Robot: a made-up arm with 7 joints. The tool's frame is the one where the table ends. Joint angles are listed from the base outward.
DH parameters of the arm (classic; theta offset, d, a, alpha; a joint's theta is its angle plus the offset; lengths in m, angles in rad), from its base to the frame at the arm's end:
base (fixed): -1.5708 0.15 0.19 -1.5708
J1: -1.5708 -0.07 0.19 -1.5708
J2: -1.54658 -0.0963 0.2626 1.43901
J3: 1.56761 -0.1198 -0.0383 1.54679
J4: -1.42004 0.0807 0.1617 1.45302
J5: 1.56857 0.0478 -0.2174 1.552
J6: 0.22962 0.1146 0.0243 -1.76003
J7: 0 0.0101 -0.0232 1.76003
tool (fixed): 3.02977 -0.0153 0 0
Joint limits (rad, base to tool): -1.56..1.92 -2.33..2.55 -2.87..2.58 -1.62..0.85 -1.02..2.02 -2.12..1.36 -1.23..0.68
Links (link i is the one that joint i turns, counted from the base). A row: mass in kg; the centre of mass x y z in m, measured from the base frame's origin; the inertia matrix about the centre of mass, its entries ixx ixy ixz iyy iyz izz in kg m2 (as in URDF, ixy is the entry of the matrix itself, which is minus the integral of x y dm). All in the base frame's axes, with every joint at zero. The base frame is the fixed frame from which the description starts. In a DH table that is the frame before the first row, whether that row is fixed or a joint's. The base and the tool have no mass.
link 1: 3.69; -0.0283 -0.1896 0.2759; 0.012 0 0.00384 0.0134 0 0.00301
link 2: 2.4; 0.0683 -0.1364 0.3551; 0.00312 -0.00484 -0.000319 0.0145 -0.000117 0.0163
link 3: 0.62; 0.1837 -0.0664 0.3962; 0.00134 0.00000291 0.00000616 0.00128 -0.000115 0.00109
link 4: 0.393; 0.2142 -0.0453 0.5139; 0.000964 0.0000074 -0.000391 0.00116 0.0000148 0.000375
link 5: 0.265; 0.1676 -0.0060 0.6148; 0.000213 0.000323 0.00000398 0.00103 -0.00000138 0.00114
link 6: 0.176; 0.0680 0.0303 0.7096; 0.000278 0 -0.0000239 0.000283 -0.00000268 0.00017
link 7: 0.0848; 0.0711 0.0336 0.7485; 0.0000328 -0.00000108 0 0.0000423 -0.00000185 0.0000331
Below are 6 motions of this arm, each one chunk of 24 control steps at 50 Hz.
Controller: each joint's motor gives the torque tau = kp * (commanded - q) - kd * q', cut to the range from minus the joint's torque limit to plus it. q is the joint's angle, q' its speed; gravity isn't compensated. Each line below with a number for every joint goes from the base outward.
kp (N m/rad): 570 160 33 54 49 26 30
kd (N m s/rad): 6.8 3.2 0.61 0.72 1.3 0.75 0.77
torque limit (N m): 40 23 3.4 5.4 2.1 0.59 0.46
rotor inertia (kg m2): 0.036 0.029 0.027 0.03 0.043 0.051 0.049
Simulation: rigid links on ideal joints. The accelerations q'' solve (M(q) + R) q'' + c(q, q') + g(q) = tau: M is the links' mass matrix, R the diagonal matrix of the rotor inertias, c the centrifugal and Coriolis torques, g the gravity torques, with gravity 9.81 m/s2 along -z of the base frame. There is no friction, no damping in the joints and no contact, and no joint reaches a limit. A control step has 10 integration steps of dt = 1/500 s. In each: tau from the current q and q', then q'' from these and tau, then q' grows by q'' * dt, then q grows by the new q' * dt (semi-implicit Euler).
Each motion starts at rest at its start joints. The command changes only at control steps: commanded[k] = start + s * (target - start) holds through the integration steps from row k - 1 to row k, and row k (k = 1, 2, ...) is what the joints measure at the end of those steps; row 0 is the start. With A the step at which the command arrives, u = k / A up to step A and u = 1 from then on. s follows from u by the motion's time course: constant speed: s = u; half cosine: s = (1 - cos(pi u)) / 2; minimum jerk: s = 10 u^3 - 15 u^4 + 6 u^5; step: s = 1 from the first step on.
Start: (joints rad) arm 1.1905 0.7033 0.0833 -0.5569 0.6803 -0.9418 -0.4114
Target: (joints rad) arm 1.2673 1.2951 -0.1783 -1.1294 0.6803 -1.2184 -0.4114
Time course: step
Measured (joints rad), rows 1 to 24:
1: 1.2112 0.7216 0.0667 -0.6044 0.6841 -0.9442 -0.4113
2: 1.2579 0.7766 0.0318 -0.7221 0.6936 -0.9509 -0.4110
3: 1.3100 0.8758 -0.0024 -0.8818 0.7052 -0.9619 -0.4107
4: 1.3520 1.0258 -0.0267 -1.0590 0.7123 -0.9774 -0.4104
5: 1.3800 1.2043 -0.0540 -1.2062 0.7095 -0.9973 -0.4103
6: 1.3953 1.3532 -0.1014 -1.2830 0.6983 -1.0220 -0.4104
7: 1.3975 1.4472 -0.1618 -1.2868 0.6820 -1.0514 -0.4108
8: 1.3844 1.4851 -0.2250 -1.2290 0.6642 -1.0856 -0.4114
9: 1.3540 1.4701 -0.2892 -1.1342 0.6492 -1.1247 -0.4119
10: 1.3103 1.4144 -0.3608 -1.0402 0.6410 -1.1683 -0.4124
11: 1.2691 1.3477 -0.4385 -0.9758 0.6416 -1.2105 -0.4126
12: 1.2437 1.2932 -0.5113 -0.9532 0.6492 -1.2485 -0.4126
13: 1.2399 1.2620 -0.5680 -0.9755 0.6597 -1.2820 -0.4124
14: 1.2552 1.2549 -0.6037 -1.0367 0.6690 -1.3110 -0.4121
15: 1.2804 1.2658 -0.6211 -1.1144 0.6724 -1.3356 -0.4118
16: 1.3045 1.2845 -0.6251 -1.1812 0.6682 -1.3556 -0.4116
17: 1.3200 1.3011 -0.6197 -1.2202 0.6580 -1.3710 -0.4117
18: 1.3241 1.3100 -0.6066 -1.2268 0.6461 -1.3818 -0.4120
19: 1.3179 1.3110 -0.5863 -1.2045 0.6350 -1.3879 -0.4124
20: 1.3054 1.3073 -0.5585 -1.1644 0.6267 -1.3895 -0.4127
21: 1.2921 1.3027 -0.5231 -1.1216 0.6239 -1.3867 -0.4128
22: 1.2824 1.3001 -0.4804 -1.0892 0.6285 -1.3794 -0.4127
23: 1.2787 1.3006 -0.4301 -1.0752 0.6401 -1.3677 -0.4125
24: 1.2808 1.3033 -0.3711 -1.0796 0.6531 -1.3517 -0.4122

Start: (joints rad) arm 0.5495 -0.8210 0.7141 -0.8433 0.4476 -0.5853 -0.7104
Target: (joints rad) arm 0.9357 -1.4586 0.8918 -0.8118 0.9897 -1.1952 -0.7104
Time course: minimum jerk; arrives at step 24
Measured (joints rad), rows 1 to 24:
1: 0.5523 -0.8263 0.7168 -0.8427 0.4476 -0.5854 -0.7104
2: 0.5558 -0.8373 0.7235 -0.8418 0.4478 -0.5857 -0.7104
3: 0.5584 -0.8510 0.7331 -0.8425 0.4497 -0.5871 -0.7105
4: 0.5631 -0.8671 0.7446 -0.8463 0.4552 -0.5907 -0.7105
5: 0.5726 -0.8861 0.7569 -0.8526 0.4656 -0.5977 -0.7105
6: 0.5872 -0.9088 0.7690 -0.8583 0.4818 -0.6090 -0.7105
7: 0.6064 -0.9357 0.7804 -0.8606 0.5041 -0.6247 -0.7104
8: 0.6292 -0.9670 0.7907 -0.8577 0.5322 -0.6449 -0.7104
9: 0.6550 -1.0026 0.8007 -0.8498 0.5658 -0.6696 -0.7103
10: 0.6832 -1.0422 0.8111 -0.8387 0.6040 -0.6989 -0.7103
11: 0.7131 -1.0851 0.8229 -0.8265 0.6460 -0.7327 -0.7102
12: 0.7436 -1.1304 0.8367 -0.8154 0.6906 -0.7712 -0.7102
13: 0.7739 -1.1773 0.8530 -0.8071 0.7366 -0.8142 -0.7101
14: 0.8031 -1.2250 0.8714 -0.8024 0.7829 -0.8619 -0.7101
15: 0.8303 -1.2726 0.8912 -0.8017 0.8279 -0.9141 -0.7100
16: 0.8549 -1.3191 0.9114 -0.8048 0.8705 -0.9709 -0.7099
17: 0.8765 -1.3635 0.9304 -0.8110 0.9094 -1.0315 -0.7098
18: 0.8947 -1.4044 0.9469 -0.8198 0.9435 -1.0919 -0.7097
19: 0.9093 -1.4405 0.9598 -0.8301 0.9719 -1.1479 -0.7096
20: 0.9202 -1.4706 0.9682 -0.8409 0.9938 -1.1990 -0.7095
21: 0.9276 -1.4937 0.9722 -0.8510 1.0086 -1.2454 -0.7095
22: 0.9318 -1.5091 0.9721 -0.8593 1.0166 -1.2868 -0.7095
23: 0.9336 -1.5169 0.9685 -0.8646 1.0188 -1.3234 -0.7096
24: 0.9339 -1.5175 0.9627 -0.8657 1.0169 -1.3552 -0.7097

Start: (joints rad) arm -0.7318 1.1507 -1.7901 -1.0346 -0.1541 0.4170 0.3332
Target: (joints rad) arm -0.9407 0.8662 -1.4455 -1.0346 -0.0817 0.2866 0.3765
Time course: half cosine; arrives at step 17
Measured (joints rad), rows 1 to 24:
1: -0.7364 1.1501 -1.7884 -1.0369 -0.1529 0.4169 0.3333
2: -0.7475 1.1475 -1.7819 -1.0416 -0.1503 0.4164 0.3336
3: -0.7625 1.1412 -1.7683 -1.0460 -0.1471 0.4149 0.3343
4: -0.7792 1.1300 -1.7465 -1.0483 -0.1434 0.4118 0.3356
5: -0.7963 1.1133 -1.7173 -1.0482 -0.1391 0.4066 0.3376
6: -0.8133 1.0914 -1.6826 -1.0465 -0.1338 0.3991 0.3405
7: -0.8308 1.0655 -1.6452 -1.0443 -0.1273 0.3892 0.3441
8: -0.8491 1.0369 -1.6075 -1.0424 -0.1200 0.3772 0.3482
9: -0.8688 1.0072 -1.5711 -1.0413 -0.1124 0.3638 0.3528
10: -0.8894 0.9776 -1.5365 -1.0409 -0.1050 0.3494 0.3576
11: -0.9103 0.9493 -1.5036 -1.0410 -0.0982 0.3349 0.3622
12: -0.9303 0.9232 -1.4721 -1.0415 -0.0920 0.3209 0.3666
13: -0.9480 0.9000 -1.4419 -1.0422 -0.0864 0.3081 0.3705
14: -0.9625 0.8804 -1.4135 -1.0430 -0.0812 0.2971 0.3738
15: -0.9730 0.8650 -1.3882 -1.0441 -0.0764 0.2881 0.3765
16: -0.9794 0.8542 -1.3678 -1.0452 -0.0722 0.2817 0.3784
17: -0.9815 0.8485 -1.3540 -1.0461 -0.0689 0.2777 0.3795
18: -0.9800 0.8476 -1.3483 -1.0467 -0.0668 0.2763 0.3799
19: -0.9761 0.8505 -1.3513 -1.0468 -0.0659 0.2770 0.3797
20: -0.9714 0.8552 -1.3623 -1.0464 -0.0661 0.2792 0.3790
21: -0.9675 0.8599 -1.3791 -1.0457 -0.0673 0.2821 0.3781
22: -0.9650 0.8633 -1.3984 -1.0449 -0.0694 0.2851 0.3773
23: -0.9643 0.8647 -1.4163 -1.0444 -0.0720 0.2876 0.3766
24: -0.9648 0.8644 -1.4295 -1.0442 -0.0749 0.2894 0.3761

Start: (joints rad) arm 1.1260 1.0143 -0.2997 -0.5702 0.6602 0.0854 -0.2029
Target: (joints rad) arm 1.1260 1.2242 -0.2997 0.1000 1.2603 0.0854 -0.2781
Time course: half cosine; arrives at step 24
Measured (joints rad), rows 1 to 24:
1: 1.1303 1.0138 -0.3040 -0.5727 0.6592 0.0854 -0.2030
2: 1.1398 1.0131 -0.3132 -0.5749 0.6577 0.0855 -0.2032
3: 1.1504 1.0136 -0.3229 -0.5692 0.6581 0.0856 -0.2039
4: 1.1587 1.0165 -0.3302 -0.5504 0.6631 0.0856 -0.2051
5: 1.1629 1.0224 -0.3335 -0.5180 0.6748 0.0856 -0.2070
6: 1.1628 1.0313 -0.3327 -0.4753 0.6943 0.0855 -0.2097
7: 1.1599 1.0429 -0.3289 -0.4281 0.7219 0.0853 -0.2131
8: 1.1560 1.0564 -0.3236 -0.3819 0.7567 0.0851 -0.2171
9: 1.1527 1.0708 -0.3183 -0.3397 0.7963 0.0849 -0.2216
10: 1.1507 1.0855 -0.3138 -0.3019 0.8381 0.0847 -0.2264
11: 1.1502 1.1000 -0.3108 -0.2665 0.8802 0.0847 -0.2315
12: 1.1508 1.1141 -0.3093 -0.2304 0.9214 0.0847 -0.2367
13: 1.1518 1.1281 -0.3088 -0.1912 0.9614 0.0848 -0.2419
14: 1.1528 1.1420 -0.3088 -0.1477 1.0005 0.0849 -0.2471
15: 1.1538 1.1560 -0.3082 -0.1005 1.0386 0.0850 -0.2521
16: 1.1547 1.1697 -0.3065 -0.0519 1.0756 0.0851 -0.2569
17: 1.1557 1.1828 -0.3031 -0.0045 1.1110 0.0851 -0.2615
18: 1.1571 1.1947 -0.2983 0.0390 1.1442 0.0851 -0.2657
19: 1.1587 1.2050 -0.2927 0.0765 1.1743 0.0850 -0.2695
20: 1.1604 1.2134 -0.2870 0.1070 1.2006 0.0848 -0.2729
21: 1.1618 1.2197 -0.2821 0.1302 1.2225 0.0846 -0.2757
22: 1.1626 1.2241 -0.2787 0.1462 1.2396 0.0844 -0.2780
23: 1.1628 1.2267 -0.2769 0.1553 1.2517 0.0843 -0.2795
24: 1.1624 1.2276 -0.2767 0.1577 1.2586 0.0842 -0.2805

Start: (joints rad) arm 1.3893 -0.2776 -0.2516 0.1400 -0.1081 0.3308 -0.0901
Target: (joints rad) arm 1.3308 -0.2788 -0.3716 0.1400 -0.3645 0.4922 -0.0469
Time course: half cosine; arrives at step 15
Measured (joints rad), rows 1 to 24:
1: 1.3960 -0.2806 -0.2512 0.1381 -0.1098 0.3310 -0.0900
2: 1.4065 -0.2848 -0.2531 0.1414 -0.1138 0.3319 -0.0898
3: 1.4118 -0.2864 -0.2607 0.1551 -0.1198 0.3344 -0.0890
4: 1.4098 -0.2850 -0.2746 0.1738 -0.1287 0.3392 -0.0875
5: 1.4031 -0.2828 -0.2921 0.1877 -0.1421 0.3471 -0.0850
6: 1.3949 -0.2817 -0.3100 0.1904 -0.1609 0.3585 -0.0816
7: 1.3870 -0.2822 -0.3254 0.1823 -0.1851 0.3732 -0.0773
8: 1.3794 -0.2836 -0.3369 0.1685 -0.2140 0.3909 -0.0722
9: 1.3719 -0.2853 -0.3450 0.1552 -0.2458 0.4107 -0.0668
10: 1.3647 -0.2867 -0.3509 0.1464 -0.2784 0.4314 -0.0614
11: 1.3584 -0.2880 -0.3562 0.1432 -0.3094 0.4517 -0.0563
12: 1.3537 -0.2894 -0.3622 0.1445 -0.3364 0.4703 -0.0518
13: 1.3507 -0.2908 -0.3692 0.1483 -0.3578 0.4861 -0.0482
14: 1.3493 -0.2920 -0.3766 0.1525 -0.3725 0.4982 -0.0456
15: 1.3493 -0.2927 -0.3830 0.1557 -0.3802 0.5059 -0.0442
16: 1.3500 -0.2928 -0.3873 0.1574 -0.3814 0.5091 -0.0438
17: 1.3510 -0.2921 -0.3892 0.1581 -0.3780 0.5085 -0.0442
18: 1.3517 -0.2907 -0.3892 0.1583 -0.3723 0.5051 -0.0452
19: 1.3519 -0.2890 -0.3880 0.1583 -0.3667 0.5002 -0.0463
20: 1.3518 -0.2875 -0.3865 0.1580 -0.3625 0.4950 -0.0473
21: 1.3517 -0.2865 -0.3851 0.1576 -0.3604 0.4906 -0.0480
22: 1.3516 -0.2862 -0.3842 0.1570 -0.3602 0.4876 -0.0483
23: 1.3514 -0.2866 -0.3838 0.1565 -0.3613 0.4860 -0.0483
24: 1.3513 -0.2873 -0.3838 0.1562 -0.3630 0.4858 -0.0480

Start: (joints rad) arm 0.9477 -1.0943 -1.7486 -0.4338 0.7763 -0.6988 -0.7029
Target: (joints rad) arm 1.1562 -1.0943 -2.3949 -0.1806 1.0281 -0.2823 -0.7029
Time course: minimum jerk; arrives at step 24
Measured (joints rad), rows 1 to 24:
1: 0.9521 -1.0980 -1.7499 -0.4340 0.7760 -0.6988 -0.7029
2: 0.9578 -1.1047 -1.7571 -0.4339 0.7737 -0.6985 -0.7029
3: 0.9608 -1.1111 -1.7708 -0.4323 0.7696 -0.6976 -0.7030
4: 0.9630 -1.1162 -1.7884 -0.4278 0.7663 -0.6952 -0.7032
5: 0.9675 -1.1195 -1.8077 -0.4199 0.7663 -0.6903 -0.7033
6: 0.9754 -1.1212 -1.8292 -0.4086 0.7710 -0.6819 -0.7035
7: 0.9859 -1.1211 -1.8546 -0.3947 0.7804 -0.6696 -0.7036
8: 0.9983 -1.1195 -1.8858 -0.3793 0.7941 -0.6530 -0.7036
9: 1.0122 -1.1172 -1.9237 -0.3632 0.8112 -0.6320 -0.7036
10: 1.0274 -1.1147 -1.9681 -0.3468 0.8304 -0.6067 -0.7035
11: 1.0437 -1.1124 -2.0181 -0.3302 0.8507 -0.5771 -0.7034
12: 1.0606 -1.1107 -2.0721 -0.3137 0.8709 -0.5434 -0.7033
13: 1.0776 -1.1095 -2.1280 -0.2972 0.8906 -0.5064 -0.7033
14: 1.0940 -1.1090 -2.1836 -0.2810 0.9092 -0.4673 -0.7032
15: 1.1095 -1.1089 -2.2364 -0.2651 0.9267 -0.4281 -0.7033
16: 1.1235 -1.1093 -2.2844 -0.2499 0.9432 -0.3908 -0.7033
17: 1.1358 -1.1099 -2.3261 -0.2357 0.9585 -0.3567 -0.7034
18: 1.1460 -1.1105 -2.3607 -0.2229 0.9725 -0.3267 -0.7034
19: 1.1542 -1.1110 -2.3876 -0.2120 0.9849 -0.3013 -0.7035
20: 1.1602 -1.1113 -2.4070 -0.2032 0.9954 -0.2804 -0.7035
21: 1.1642 -1.1113 -2.4193 -0.1970 1.0037 -0.2640 -0.7035
22: 1.1663 -1.1110 -2.4254 -0.1935 1.0096 -0.2522 -0.7034
23: 1.1671 -1.1105 -2.4265 -0.1924 1.0132 -0.2449 -0.7034
24: 1.1670 -1.1100 -2.4241 -0.1932 1.0147 -0.2422 -0.7033

